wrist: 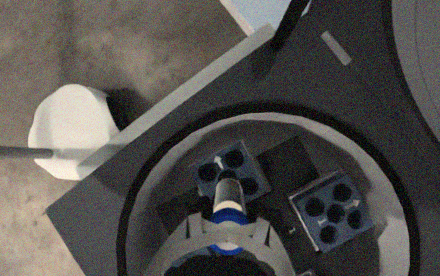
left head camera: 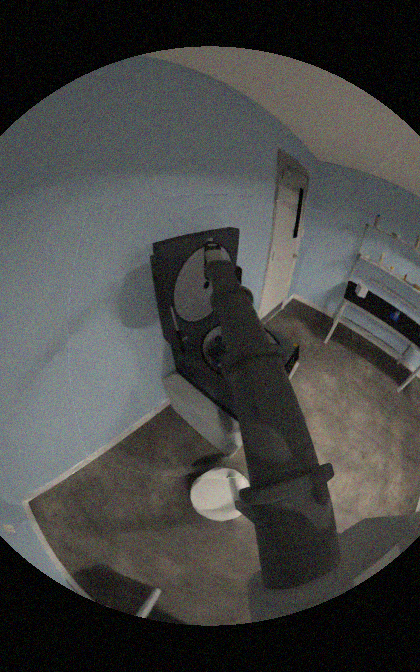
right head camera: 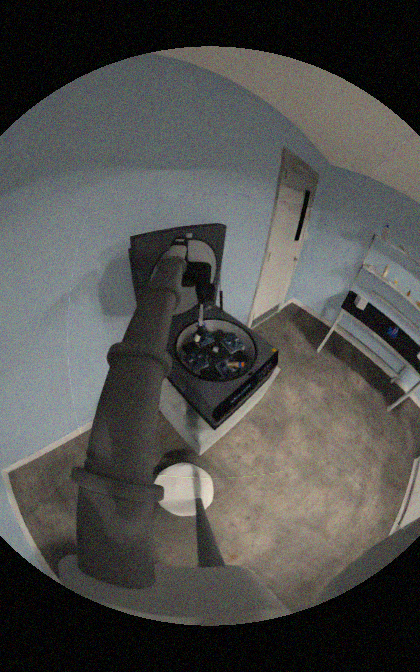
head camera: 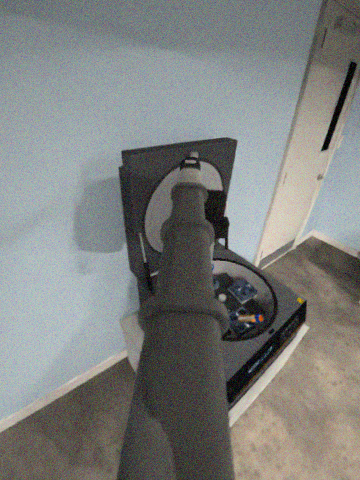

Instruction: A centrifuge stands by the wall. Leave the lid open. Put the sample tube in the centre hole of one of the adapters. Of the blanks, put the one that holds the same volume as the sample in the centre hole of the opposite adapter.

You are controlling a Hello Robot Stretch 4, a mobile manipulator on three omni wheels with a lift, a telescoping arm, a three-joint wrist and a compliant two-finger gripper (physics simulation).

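Places are measured from the robot's base along level axes (x left, y back, z up), in millimetres.
Pixels of known places: gripper, fingertip midpoint: [wrist: 230, 213].
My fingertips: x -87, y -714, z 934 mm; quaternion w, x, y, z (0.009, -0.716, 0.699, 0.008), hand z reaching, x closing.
Note:
Behind a point stands the place of what it marks.
The dark centrifuge [head camera: 287, 292] {x -481, y -789, z 779 mm} [right head camera: 187, 392] [wrist: 95, 210] {x -142, y -492, z 780 mm} stands by the wall, its lid [head camera: 135, 187] {x 182, y -802, z 1240 mm} [left head camera: 162, 280] [right head camera: 140, 260] raised. My gripper [right head camera: 200, 326] [wrist: 230, 213] {x -87, y -714, z 934 mm} is shut on a blue-capped tube [wrist: 229, 196] {x -70, y -712, z 943 mm}, held over the rotor bowl. In the wrist view the tube's lower end overlaps the centre hole of a blue adapter [wrist: 253, 166] {x -47, y -740, z 745 mm}; whether it has entered the hole is unclear. An orange-capped tube [head camera: 250, 318] {x -272, y -628, z 795 mm} [right head camera: 236, 365] is in the adapter near the front, on the opposite side of the rotor. Its exact hole and the liquid levels cannot be made out.
Another adapter [wrist: 345, 235] {x -146, y -899, z 745 mm} shows empty holes at the right in the wrist view. The bowl wall [wrist: 270, 120] {x 38, y -766, z 693 mm} surrounds the rotor. A white round object [left head camera: 215, 495] [right head camera: 185, 500] [wrist: 72, 125] {x 28, y -18, z 187 mm} is below, beside the pedestal [right head camera: 192, 432]. A door [head camera: 297, 165] {x -848, y -1847, z 1074 mm} and shelving are at the right.

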